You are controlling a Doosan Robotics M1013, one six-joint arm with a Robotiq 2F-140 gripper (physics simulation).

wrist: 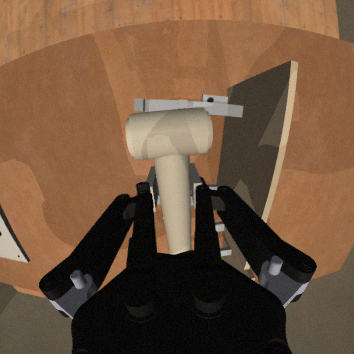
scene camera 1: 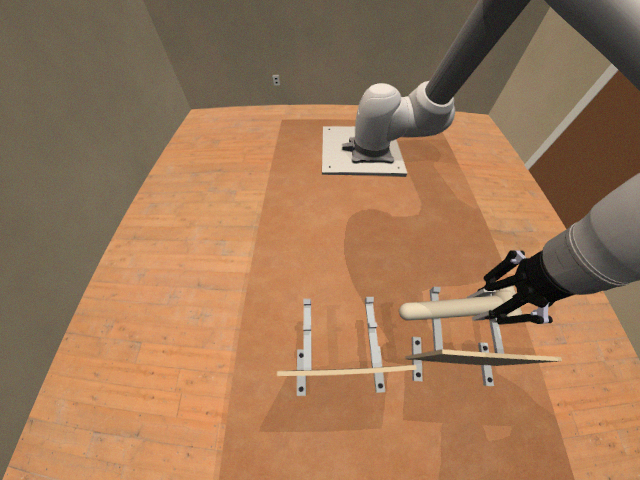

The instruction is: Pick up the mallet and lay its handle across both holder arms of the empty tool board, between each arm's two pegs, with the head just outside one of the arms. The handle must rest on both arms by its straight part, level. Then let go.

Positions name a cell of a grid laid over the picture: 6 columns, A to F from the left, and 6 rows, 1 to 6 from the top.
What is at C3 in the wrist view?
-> A pale mallet.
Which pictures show my gripper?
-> The wrist view and scene camera 1: all of them.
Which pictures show the pale mallet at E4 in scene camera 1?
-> The wrist view and scene camera 1: all of them.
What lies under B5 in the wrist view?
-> My gripper.
